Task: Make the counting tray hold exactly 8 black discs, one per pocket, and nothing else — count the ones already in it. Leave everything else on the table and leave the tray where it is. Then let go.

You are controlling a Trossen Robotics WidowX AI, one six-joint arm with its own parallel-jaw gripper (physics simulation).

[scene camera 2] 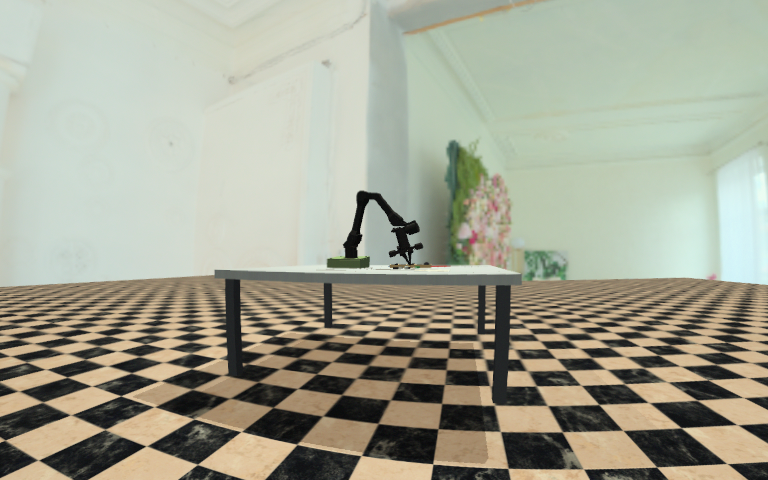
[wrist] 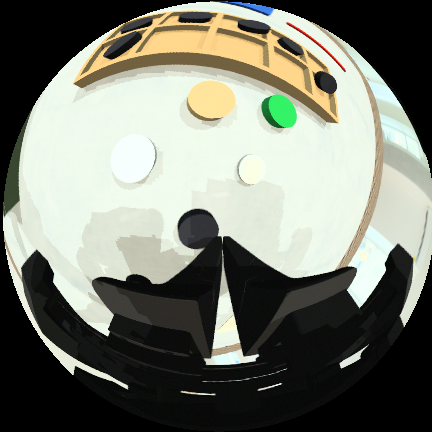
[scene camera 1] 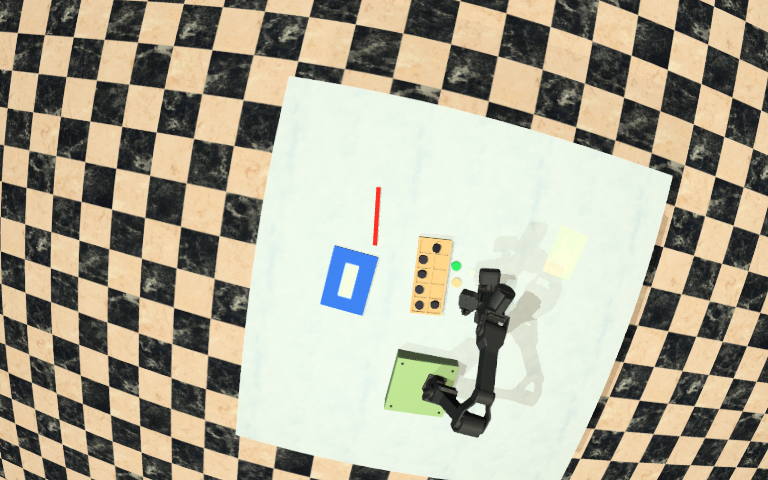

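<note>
The tan counting tray (scene camera 1: 439,276) (wrist: 185,59) has two columns of pockets. Several hold one black disc each; the top left pocket and the middle right ones are empty. My gripper (wrist: 221,241) (scene camera 2: 410,263) is shut with nothing between its fingertips, low over the table, on the side of the tray where the loose discs lie. A loose black disc (wrist: 198,228) lies flat right by the fingertips, slightly left of them in the wrist view; whether they touch is unclear. Another dark disc (wrist: 136,278) shows partly behind the left finger. The arm hides both in scene camera 1.
A green disc (scene camera 1: 455,265) (wrist: 280,111), tan disc (scene camera 1: 456,281) (wrist: 211,99), large white disc (wrist: 133,158) and small cream disc (wrist: 251,169) lie between tray and gripper. A blue frame (scene camera 1: 331,277), red bar (scene camera 1: 377,216), pale yellow card (scene camera 1: 564,252) and green base (scene camera 1: 404,390) are around.
</note>
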